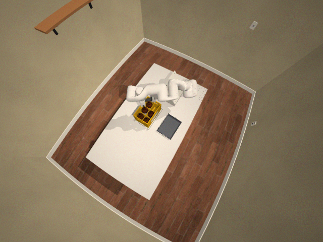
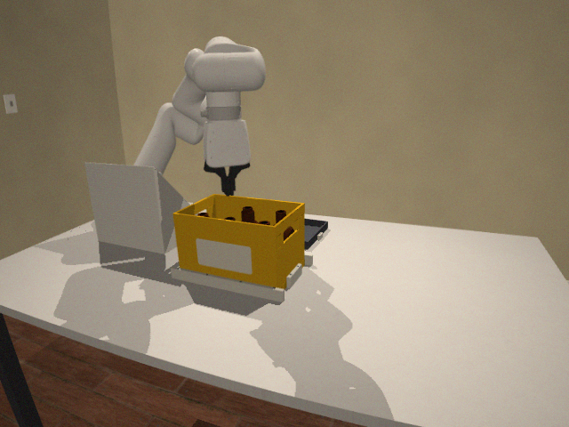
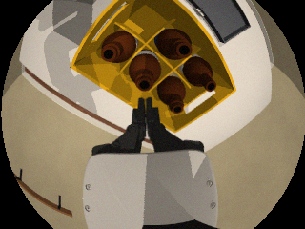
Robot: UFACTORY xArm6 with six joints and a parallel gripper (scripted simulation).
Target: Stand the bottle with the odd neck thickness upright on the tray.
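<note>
Now: the yellow crate 16 cm below my hand and 4 cm to the left of it. From my hand the other things lie so: dark grey tray: 34 cm to the left, 23 cm below, 1 cm ahead; then glass bottle: 15 cm below, 9 cm ahead.
</note>
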